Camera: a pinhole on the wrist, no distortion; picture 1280 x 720 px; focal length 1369.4 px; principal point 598.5 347.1 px. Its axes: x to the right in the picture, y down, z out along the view. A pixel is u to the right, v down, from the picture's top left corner.
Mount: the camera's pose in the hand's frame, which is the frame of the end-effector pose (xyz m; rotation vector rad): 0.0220 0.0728 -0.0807 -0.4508 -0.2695 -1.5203
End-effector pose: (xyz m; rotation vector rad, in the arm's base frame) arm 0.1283 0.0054 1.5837 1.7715 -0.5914 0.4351
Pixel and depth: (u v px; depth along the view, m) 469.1 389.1 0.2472
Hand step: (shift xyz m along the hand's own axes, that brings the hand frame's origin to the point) 0.0551 0.2035 0.1279
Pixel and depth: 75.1 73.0 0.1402
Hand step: 0.0068 0.1833 0.0235
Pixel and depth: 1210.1 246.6 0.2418
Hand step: 0.0351 0.0837 0.1842
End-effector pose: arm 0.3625 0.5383 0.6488 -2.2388 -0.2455 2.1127
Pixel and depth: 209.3 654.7 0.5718
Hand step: 0.2039 0.4714 0.3411
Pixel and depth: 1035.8 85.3 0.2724
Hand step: 0.0034 0.1164 0.2061
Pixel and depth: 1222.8 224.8 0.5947
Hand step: 0.0450 0.0947 0.5743
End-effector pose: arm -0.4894 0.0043 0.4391 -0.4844 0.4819 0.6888
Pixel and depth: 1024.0 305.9 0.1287
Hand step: 0.0337 0.0942 0.0519
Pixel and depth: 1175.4 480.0 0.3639
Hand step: 0.1029 0.0969 0.3067
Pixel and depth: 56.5 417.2 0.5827
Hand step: 0.1041 0.5381 0.3321
